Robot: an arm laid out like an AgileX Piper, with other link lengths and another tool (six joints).
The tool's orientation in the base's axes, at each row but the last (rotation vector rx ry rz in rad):
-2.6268, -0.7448, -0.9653
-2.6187, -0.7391, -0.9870
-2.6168, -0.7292, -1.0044
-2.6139, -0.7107, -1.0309
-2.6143, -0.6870, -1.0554
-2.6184, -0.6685, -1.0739
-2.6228, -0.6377, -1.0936
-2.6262, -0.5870, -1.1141
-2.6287, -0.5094, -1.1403
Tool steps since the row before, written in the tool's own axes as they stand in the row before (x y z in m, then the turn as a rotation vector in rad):
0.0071, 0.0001, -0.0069, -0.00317, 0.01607, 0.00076
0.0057, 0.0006, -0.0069, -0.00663, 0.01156, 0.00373
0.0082, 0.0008, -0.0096, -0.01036, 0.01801, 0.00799
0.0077, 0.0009, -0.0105, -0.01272, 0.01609, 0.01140
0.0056, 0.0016, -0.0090, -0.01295, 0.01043, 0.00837
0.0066, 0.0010, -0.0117, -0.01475, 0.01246, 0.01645
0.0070, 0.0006, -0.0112, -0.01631, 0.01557, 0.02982
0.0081, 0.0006, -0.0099, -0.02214, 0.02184, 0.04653
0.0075, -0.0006, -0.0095, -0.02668, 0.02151, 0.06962
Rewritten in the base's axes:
0.0010, -0.0001, 0.0099, 0.00703, -0.01440, -0.00349
0.0002, -0.0011, 0.0089, 0.00400, -0.01072, -0.00778
0.0003, -0.0015, 0.0126, 0.00742, -0.01586, -0.01374
-0.0007, -0.0022, 0.0129, 0.00688, -0.01373, -0.01774
-0.0010, -0.0030, 0.0103, 0.00208, -0.01009, -0.01550
-0.0024, -0.0031, 0.0129, 0.00683, -0.00940, -0.02255
-0.0022, -0.0025, 0.0128, 0.01558, -0.00770, -0.03310
-0.0009, -0.0019, 0.0126, 0.02531, -0.00893, -0.04911
-0.0017, -0.0010, 0.0120, 0.03749, -0.00173, -0.06792

